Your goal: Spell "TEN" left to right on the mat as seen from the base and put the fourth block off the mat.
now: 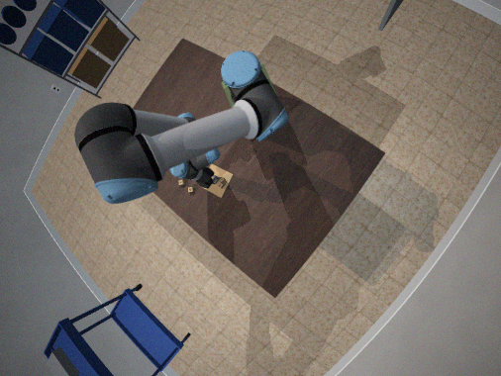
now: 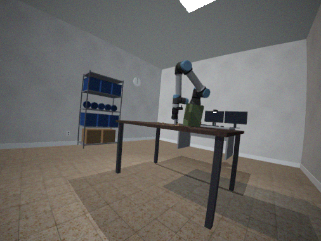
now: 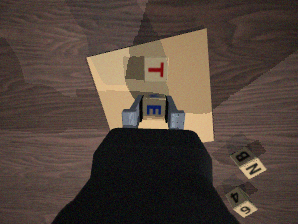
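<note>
Right now my hand is 20 mm above the tan mat. The rest, counted from my hand: N block: 110 mm ahead, 100 mm to the right, 10 mm below.
</note>
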